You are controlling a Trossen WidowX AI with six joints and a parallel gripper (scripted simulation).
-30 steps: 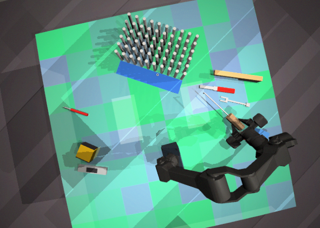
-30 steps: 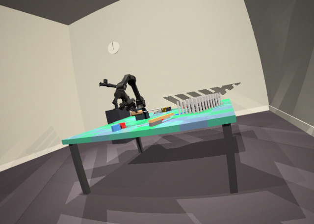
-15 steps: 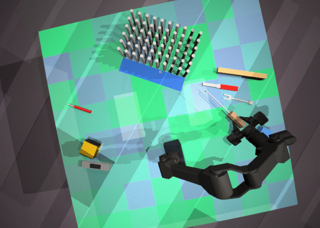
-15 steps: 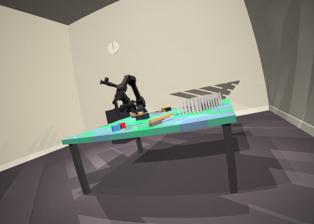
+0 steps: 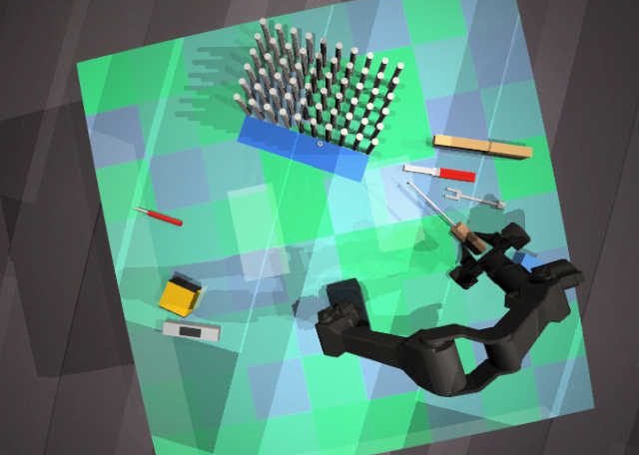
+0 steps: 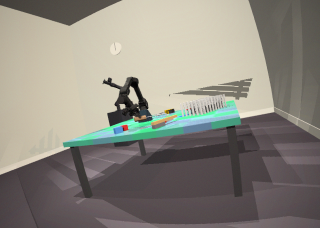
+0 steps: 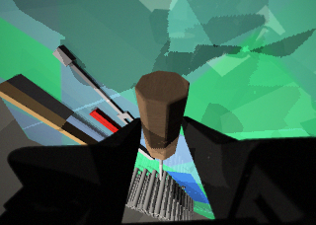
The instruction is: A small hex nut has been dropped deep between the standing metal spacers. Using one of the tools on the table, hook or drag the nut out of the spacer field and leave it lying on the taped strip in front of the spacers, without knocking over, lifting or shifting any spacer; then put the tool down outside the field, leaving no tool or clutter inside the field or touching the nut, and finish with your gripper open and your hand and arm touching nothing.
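The wire hook tool is 80 mm ahead of my gripper tip, 70 mm to the left of it and 10 mm below it. Also, from my gripper tip: red block (100 mm to the right, 90 mm behind, 40 mm below); then grey fork tool (100 mm ahead, 60 mm to the right, 60 mm below); then blue cube (180 mm to the right, 90 mm behind, 40 mm below).
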